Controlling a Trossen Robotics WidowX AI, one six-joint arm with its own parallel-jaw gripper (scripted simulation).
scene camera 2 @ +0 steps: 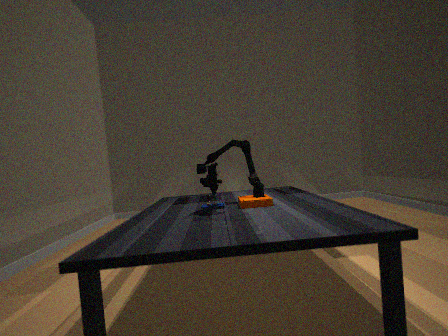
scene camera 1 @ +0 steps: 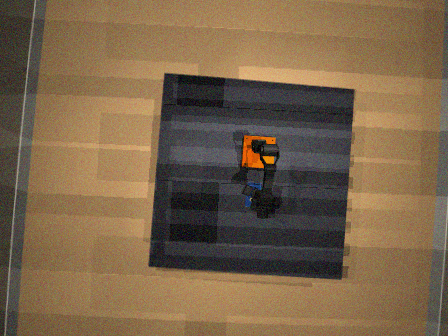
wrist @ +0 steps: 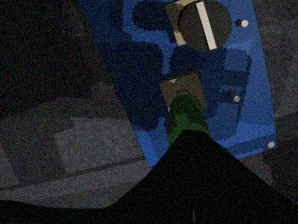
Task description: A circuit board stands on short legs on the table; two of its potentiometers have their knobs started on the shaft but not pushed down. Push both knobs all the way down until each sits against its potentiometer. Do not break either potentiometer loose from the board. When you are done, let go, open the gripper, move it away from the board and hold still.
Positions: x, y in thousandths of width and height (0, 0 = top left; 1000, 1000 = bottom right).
In view: my gripper (wrist: 643, 627) and a green knob (wrist: 622, 498).
